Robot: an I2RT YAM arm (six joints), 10 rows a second.
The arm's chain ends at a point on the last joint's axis. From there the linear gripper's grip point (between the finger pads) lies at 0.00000 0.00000 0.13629 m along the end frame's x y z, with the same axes.
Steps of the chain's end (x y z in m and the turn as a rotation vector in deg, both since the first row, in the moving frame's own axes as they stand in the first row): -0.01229, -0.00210, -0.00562, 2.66, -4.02, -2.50; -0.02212, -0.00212, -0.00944, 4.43, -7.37, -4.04; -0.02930, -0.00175, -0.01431, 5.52, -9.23, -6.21; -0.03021, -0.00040, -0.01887, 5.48, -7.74, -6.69; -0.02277, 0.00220, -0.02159, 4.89, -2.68, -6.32; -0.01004, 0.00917, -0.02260, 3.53, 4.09, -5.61; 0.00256, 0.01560, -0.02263, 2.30, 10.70, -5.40; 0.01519, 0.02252, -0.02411, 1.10, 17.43, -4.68; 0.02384, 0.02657, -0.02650, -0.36, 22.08, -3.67; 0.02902, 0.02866, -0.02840, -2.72, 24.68, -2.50
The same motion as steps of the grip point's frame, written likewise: -0.02198, -0.00821, -0.00610, 2.66, -4.02, -2.50; -0.03994, -0.01199, -0.01097, 4.43, -7.37, -4.04; -0.05179, -0.01359, -0.01670, 5.52, -9.23, -6.21; -0.04925, -0.01228, -0.02073, 5.48, -7.74, -6.69; -0.02976, -0.00904, -0.02223, 4.89, -2.68, -6.32; -0.00075, 0.00032, -0.02320, 3.53, 4.09, -5.61; 0.02756, 0.00898, -0.02511, 2.30, 10.70, -5.40; 0.05586, 0.01827, -0.03039, 1.10, 17.43, -4.68; 0.07506, 0.02574, -0.03649, -0.36, 22.08, -3.67; 0.08603, 0.03367, -0.04100, -2.72, 24.68, -2.50
